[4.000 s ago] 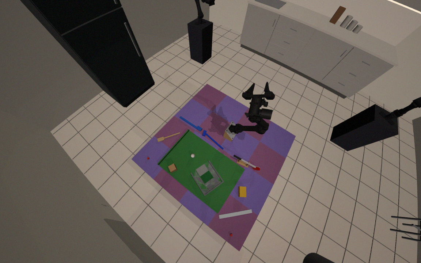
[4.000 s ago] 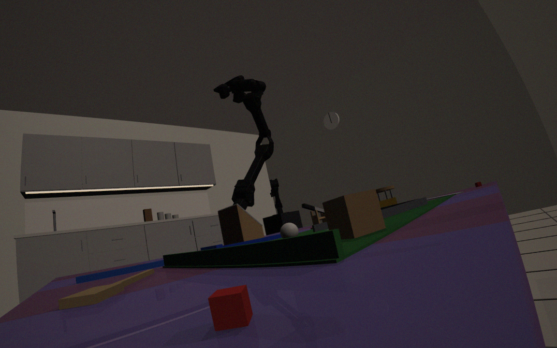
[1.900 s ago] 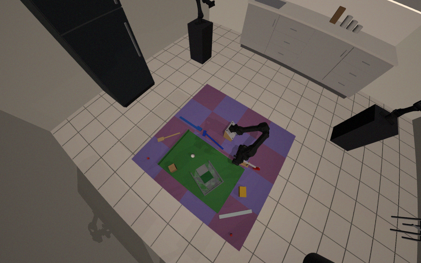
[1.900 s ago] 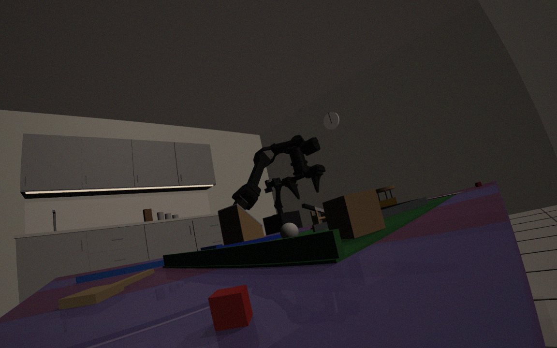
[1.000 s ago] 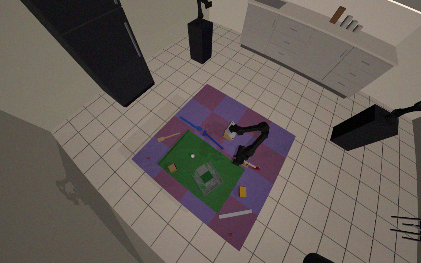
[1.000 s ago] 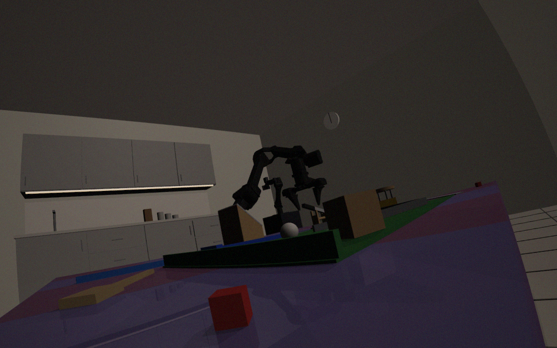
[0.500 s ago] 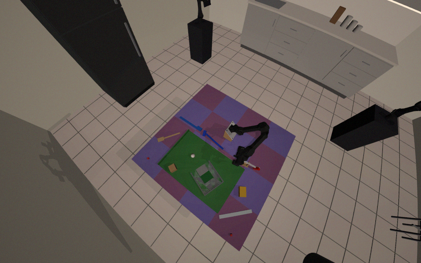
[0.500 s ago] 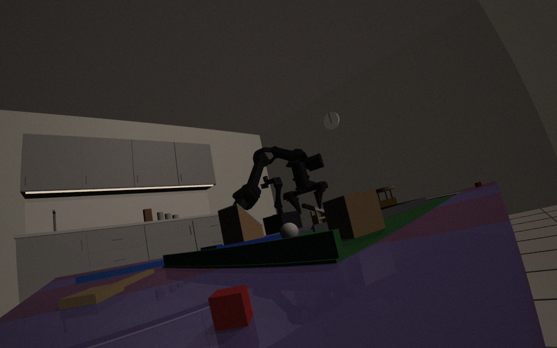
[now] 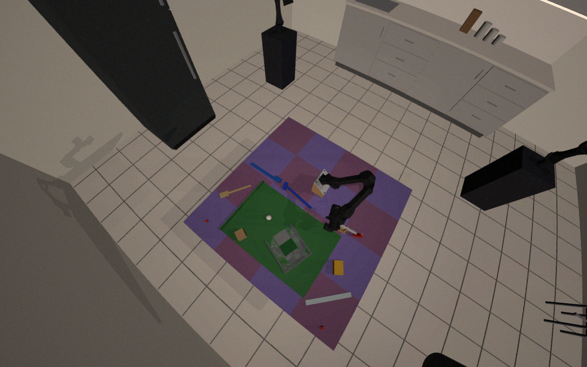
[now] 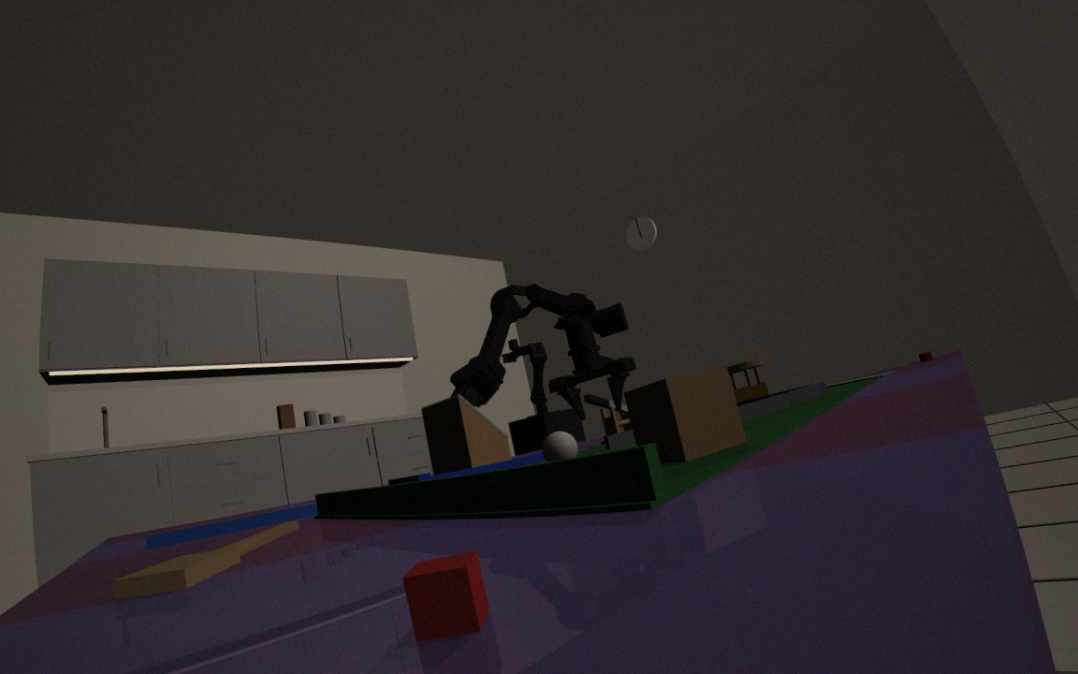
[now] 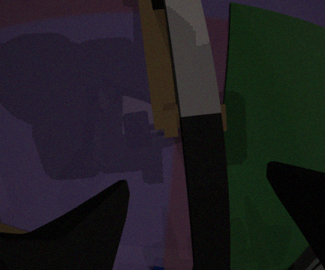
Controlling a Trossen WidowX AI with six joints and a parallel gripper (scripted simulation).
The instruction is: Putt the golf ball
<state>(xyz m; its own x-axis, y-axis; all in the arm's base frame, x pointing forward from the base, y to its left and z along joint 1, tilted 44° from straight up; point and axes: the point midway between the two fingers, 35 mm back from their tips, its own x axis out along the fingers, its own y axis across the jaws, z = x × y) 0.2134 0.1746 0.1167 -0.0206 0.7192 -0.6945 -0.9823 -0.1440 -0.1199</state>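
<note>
My gripper tip is now 2 cm past the wooden frame, 8 cm to the right of it and 3 cm above it. Round my gripper tip: yellow block 23 cm ahead, 21 cm to the left, 4 cm below; then white golf ball 23 cm ahead, 37 cm to the right, 4 cm below; then red putter 2 cm behind, 11 cm to the left.
</note>
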